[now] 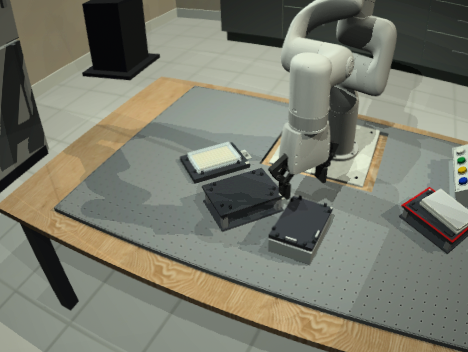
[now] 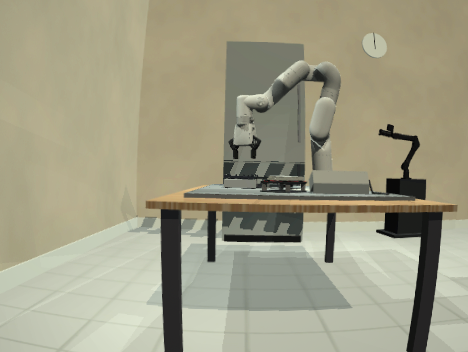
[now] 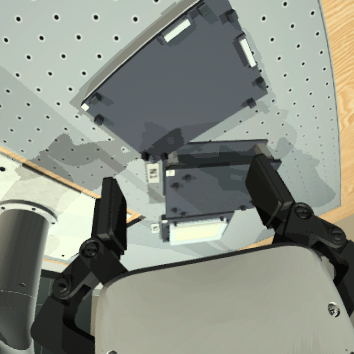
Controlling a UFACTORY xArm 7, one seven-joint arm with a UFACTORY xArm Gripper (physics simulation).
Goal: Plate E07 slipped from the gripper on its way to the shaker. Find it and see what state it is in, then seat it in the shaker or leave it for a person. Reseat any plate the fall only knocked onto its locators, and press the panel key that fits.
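Places are measured from the arm's base along level axes (x ahead, y left, z up), in centimetres.
Pixels of known places: gripper, fingertip midpoint: (image 1: 302,187) (image 2: 244,158) (image 3: 185,178); arm's base at its link origin: (image 3: 25,218).
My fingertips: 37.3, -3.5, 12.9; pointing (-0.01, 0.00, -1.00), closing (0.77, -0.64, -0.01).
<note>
Ahead of a thing's pixels: the offset from my fingertips to its top centre, as dx, dy, dz. "spot": to the spot under its first point.
My gripper (image 1: 303,184) (image 2: 244,156) (image 3: 185,178) is open and empty, above the bench near a grey box with a dark top @[spot: +2.2, +1.1, -7.9] (image 1: 302,222) (image 2: 240,183) (image 3: 175,85), which has corner locators and two white strips and looks like the shaker; no plate is on it. A plate with pale wells @[-19.0, -28.6, -10.3] (image 1: 214,157) (image 3: 197,231) lies in a low black nest @[-19.0, -28.6, -10.9] (image 1: 200,176) at the left. A white plate @[-12.4, +35.5, -7.3] (image 1: 446,209) (image 2: 285,177) lies askew on a red-edged stand (image 1: 415,206) at the right; its exact tilt is unclear. No E07 label is readable. The key panel @[-31.6, +42.7, -5.0] (image 1: 457,182) (image 2: 340,182) shows white, green, yellow and blue keys.
A raised black stand (image 1: 242,192) (image 3: 205,185) with locators and no plate stands between the nest and the grey box. The arm's base plate (image 1: 367,145) is behind them. A black pedestal (image 1: 115,40) (image 2: 406,210) stands on the floor beyond the table.
</note>
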